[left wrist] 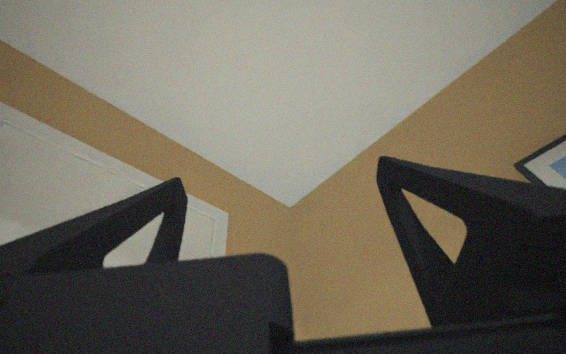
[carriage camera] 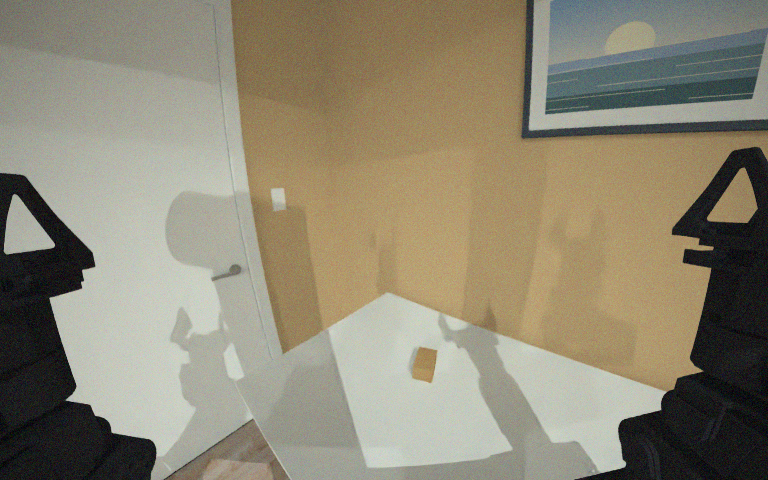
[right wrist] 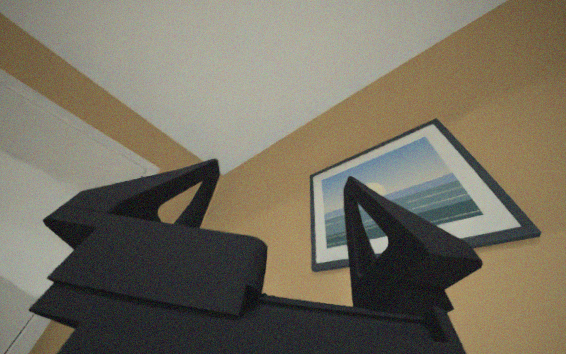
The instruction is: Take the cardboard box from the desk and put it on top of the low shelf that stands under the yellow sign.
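Places are measured from the left arm's base along level axes (x left, y ahead, z down), in centimetres.
Where they show: left gripper, fingertip midpoint: [left wrist: 280,178]; right gripper, fingertip midpoint: [right wrist: 281,174].
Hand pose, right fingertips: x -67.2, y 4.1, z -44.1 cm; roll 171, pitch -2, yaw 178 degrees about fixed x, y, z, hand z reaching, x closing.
Things, the pixels of their centre, and the offset from my right fingertips. "spot": a spot on its surface instead. Level surfaces: height alone.
- small brown cardboard box at the middle of its body: [carriage camera: 425,364] dy +39.7, dx +21.3, dz +59.4 cm
- white desk at its surface level: dz +61.9 cm
- handle at a spot on its surface: [carriage camera: 234,270] spot: dy +76.4, dx +102.4, dz +41.1 cm
- light switch at the middle of its body: [carriage camera: 278,199] dy +100.3, dx +86.6, dz +11.9 cm
- Wood floor at its surface level: dz +133.9 cm
The small brown cardboard box [carriage camera: 424,365] lies on the white desk [carriage camera: 419,424], in the lower middle of the carriage camera, a little short of the desk's far corner. My left gripper [left wrist: 280,178] is open with nothing between its fingers. In the carriage camera it is raised at the left edge, apart from the box and partly cut off. My right gripper [right wrist: 281,174] is open and empty too. It is raised at the right edge of the carriage camera, also apart from the box. The low shelf and the yellow sign do not show in these views.
A white door [carriage camera: 124,141] with a handle [carriage camera: 234,270] stands left of the desk. Tan walls meet behind the desk's far corner. A light switch [carriage camera: 278,199] and a framed sea picture [carriage camera: 526,73] [right wrist: 505,215] hang on them. Wood floor [carriage camera: 243,450] shows at the lower left.
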